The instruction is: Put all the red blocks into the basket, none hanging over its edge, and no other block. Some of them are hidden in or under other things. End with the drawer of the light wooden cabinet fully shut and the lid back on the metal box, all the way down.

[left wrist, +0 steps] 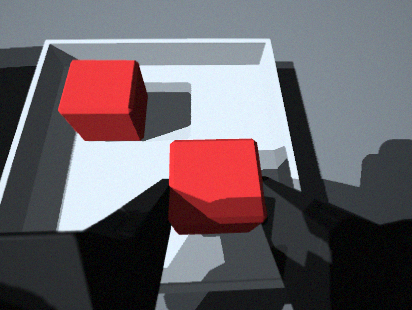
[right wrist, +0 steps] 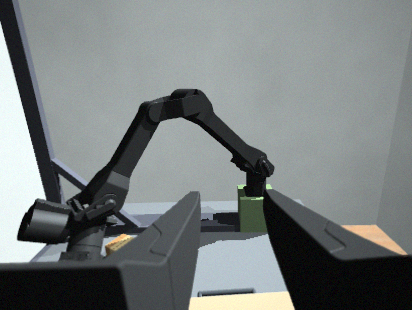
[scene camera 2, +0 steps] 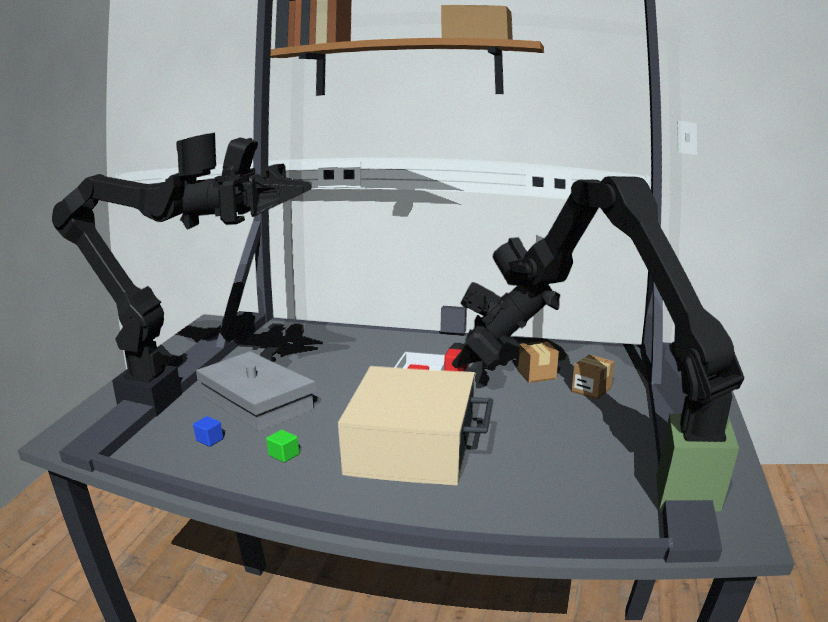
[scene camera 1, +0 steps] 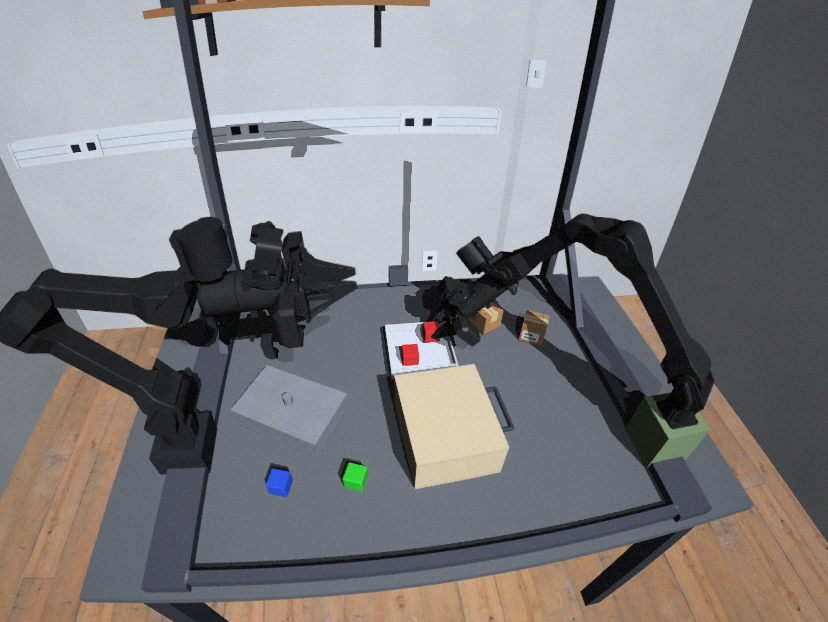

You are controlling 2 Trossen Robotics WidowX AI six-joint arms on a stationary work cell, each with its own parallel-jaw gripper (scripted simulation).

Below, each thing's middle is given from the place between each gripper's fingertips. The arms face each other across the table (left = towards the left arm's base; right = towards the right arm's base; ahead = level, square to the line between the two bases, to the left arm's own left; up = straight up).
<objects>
Right now my left hand is 3 cm short of the white basket [scene camera 1: 432, 355], 5 cm to the left of it and 5 cm above it. The rest, counted from my left hand: grey lid [scene camera 1: 304, 415]: 22 cm ahead, 31 cm to the right, 2 cm below; then drawer [scene camera 2: 465, 430]: 26 cm ahead, 1 cm to the left, 3 cm below; then light wooden cabinet [scene camera 2: 402, 424]: 26 cm ahead, 2 cm to the right, 2 cm below.
Now: the grey lid 5 cm behind my right hand, 12 cm to the right of it and 33 cm below it. Round my right hand: white basket: 24 cm behind, 15 cm to the left, 37 cm below; then drawer: 1 cm behind, 20 cm to the left, 34 cm below; then light wooden cabinet: 1 cm behind, 18 cm to the left, 34 cm below.
</objects>
